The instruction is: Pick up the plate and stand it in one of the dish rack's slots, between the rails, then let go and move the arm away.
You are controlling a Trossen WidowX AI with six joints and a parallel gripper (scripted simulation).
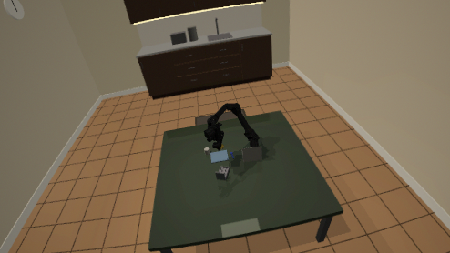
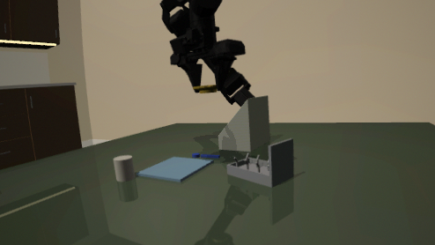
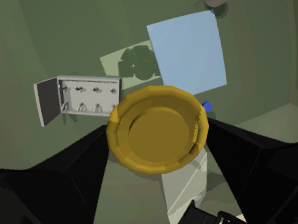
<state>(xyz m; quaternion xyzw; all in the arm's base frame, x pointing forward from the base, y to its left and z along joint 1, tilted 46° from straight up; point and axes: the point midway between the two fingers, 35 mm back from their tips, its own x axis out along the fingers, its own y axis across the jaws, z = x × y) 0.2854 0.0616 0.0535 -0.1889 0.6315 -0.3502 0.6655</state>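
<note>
The grey dish rack is 16 cm below my gripper tip, 12 cm to the left of it and 1 cm ahead of it. The rest, counted from my gripper tip: yellow plate: 1 cm above; blue stick: 18 cm below, 9 cm to the right, 9 cm behind; light blue mat: 18 cm below, 9 cm to the right, 2 cm ahead.
</note>
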